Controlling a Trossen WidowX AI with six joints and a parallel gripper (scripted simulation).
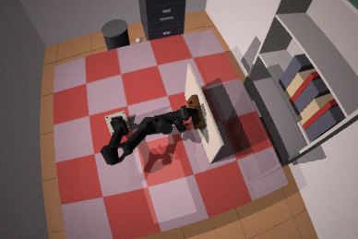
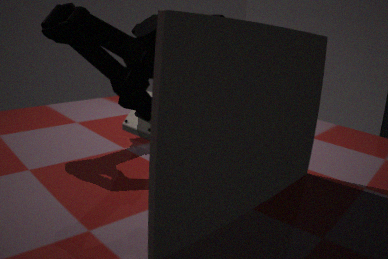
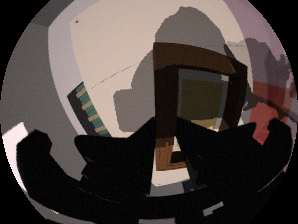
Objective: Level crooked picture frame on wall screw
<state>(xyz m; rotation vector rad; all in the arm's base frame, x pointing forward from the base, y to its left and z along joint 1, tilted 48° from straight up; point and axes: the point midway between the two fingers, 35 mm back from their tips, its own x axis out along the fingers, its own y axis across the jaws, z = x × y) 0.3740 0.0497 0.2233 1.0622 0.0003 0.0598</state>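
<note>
Now: gripper tip 5 cm above the brown picture frame and 2 cm to the right of it. Round my gripper tip: cream wall panel (7 cm below, 2 cm ahead, 1 cm to the left).
</note>
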